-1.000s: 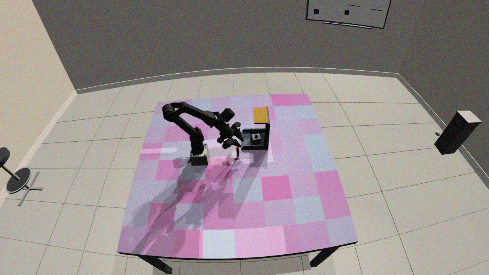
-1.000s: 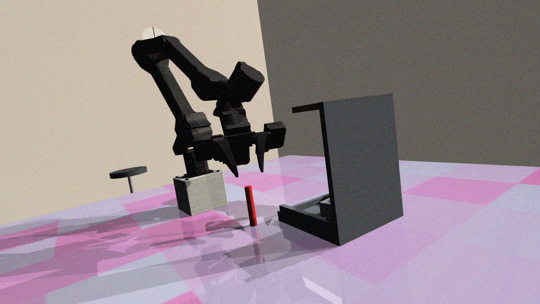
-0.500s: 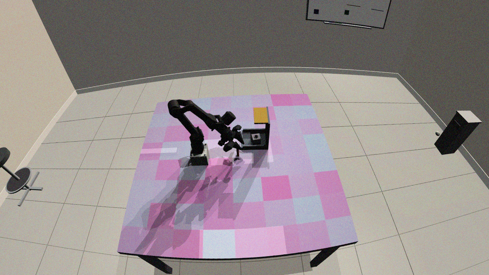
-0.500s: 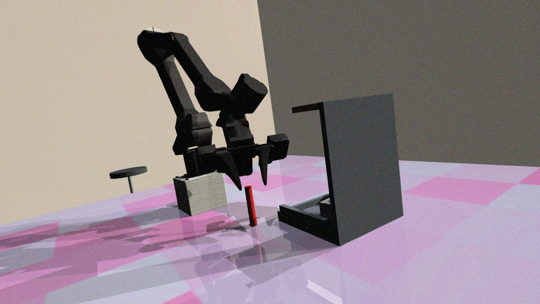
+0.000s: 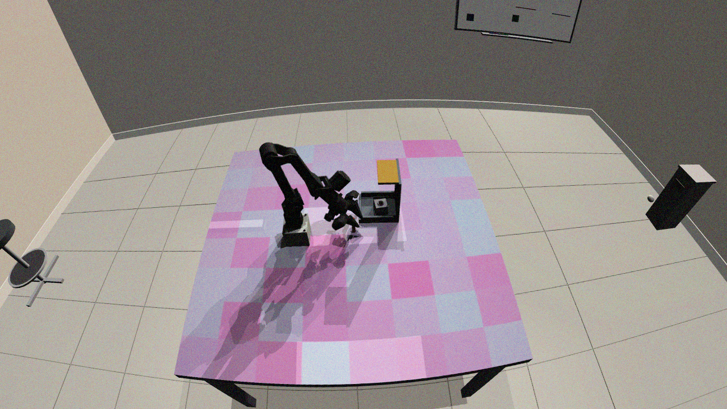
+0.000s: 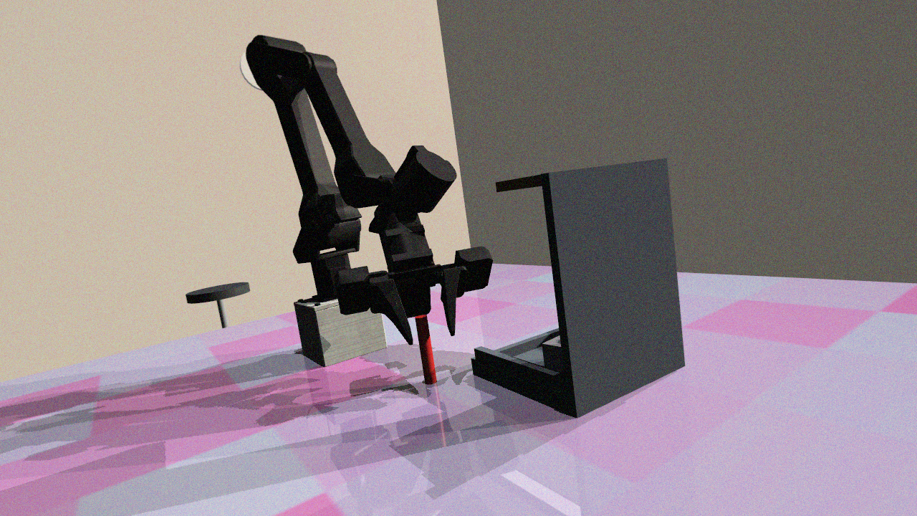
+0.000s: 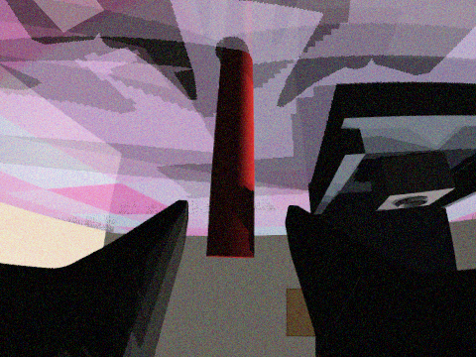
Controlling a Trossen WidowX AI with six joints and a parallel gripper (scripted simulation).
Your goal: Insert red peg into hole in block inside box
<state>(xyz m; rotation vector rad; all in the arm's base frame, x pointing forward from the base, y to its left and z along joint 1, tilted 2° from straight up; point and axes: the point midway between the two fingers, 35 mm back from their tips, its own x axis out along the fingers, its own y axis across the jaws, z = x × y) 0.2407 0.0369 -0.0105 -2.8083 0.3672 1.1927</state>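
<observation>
The red peg lies 3 cm behind my gripper tip and 2 cm below it. Round my gripper tip: orange roof (11 cm ahead, 14 cm to the left, 15 cm above).
</observation>
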